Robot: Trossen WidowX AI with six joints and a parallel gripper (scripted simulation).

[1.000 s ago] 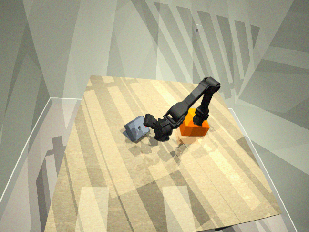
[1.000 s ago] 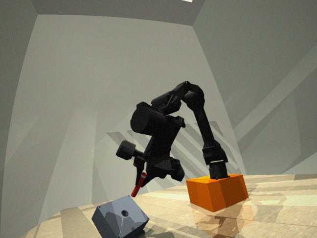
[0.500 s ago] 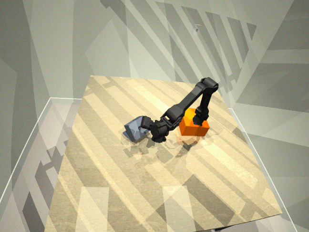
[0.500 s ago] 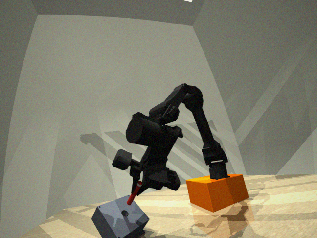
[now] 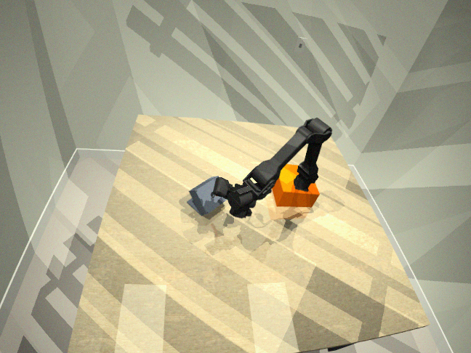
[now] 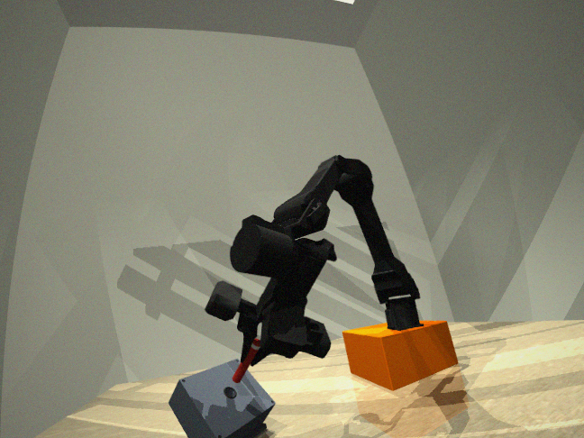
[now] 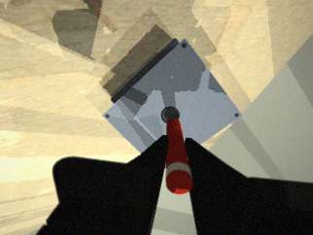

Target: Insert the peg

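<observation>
Now: the grey-blue sloped panel 70 mm below my gripper tip, 50 mm to the right of it and 50 mm ahead of it. The rest, counted from my gripper tip: red round peg (10 mm behind, 10 mm above).
</observation>
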